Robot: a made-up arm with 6 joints.
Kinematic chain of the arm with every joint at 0, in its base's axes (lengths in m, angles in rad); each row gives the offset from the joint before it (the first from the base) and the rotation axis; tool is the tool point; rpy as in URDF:
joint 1: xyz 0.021 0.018 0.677 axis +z
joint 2: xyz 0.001 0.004 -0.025 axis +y
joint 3: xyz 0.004 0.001 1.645 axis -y
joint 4: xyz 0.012 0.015 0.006 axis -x
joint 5: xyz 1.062 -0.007 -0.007 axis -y
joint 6: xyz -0.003 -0.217 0 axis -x
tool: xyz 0 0.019 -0.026 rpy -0.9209 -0.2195 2.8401
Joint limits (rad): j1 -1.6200..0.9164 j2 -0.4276..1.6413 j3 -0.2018..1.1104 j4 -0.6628..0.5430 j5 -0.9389..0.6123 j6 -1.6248..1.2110
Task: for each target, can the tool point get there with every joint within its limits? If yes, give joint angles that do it. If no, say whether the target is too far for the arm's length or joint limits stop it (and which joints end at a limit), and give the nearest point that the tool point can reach.
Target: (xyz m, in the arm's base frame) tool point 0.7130 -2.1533 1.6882
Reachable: yes | joints -1.1716 0.8226 0.7758 0.0041 -0.2623 0.6987
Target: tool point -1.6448 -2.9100 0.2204
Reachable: no: too far | nearest point -0.3316 -2.6125 0.2724 | short by 1.347 m
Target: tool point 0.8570 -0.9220 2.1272
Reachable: yes | joints -0.7083 0.1128 -0.0744 0.1790 0.4411 -1.2288
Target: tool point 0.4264 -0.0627 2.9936
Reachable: yes | joints 0.2360 -0.2478 0.4996 0.1638 0.3794 -0.6500
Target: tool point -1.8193 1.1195 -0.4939
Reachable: no: joint limits stop it (at a limit: joint 1, joint 2, joint 3, joint 4) | nearest point 0.8525 0.8964 -0.4657 | short by 2.681 m
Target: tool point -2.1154 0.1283 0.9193
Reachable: no: joint limits stop it (at a limit: joint 1, joint 2, joint 3, joint 5, joint 6) | nearest point -0.1825 -0.3463 2.2659 | short by 2.403 m
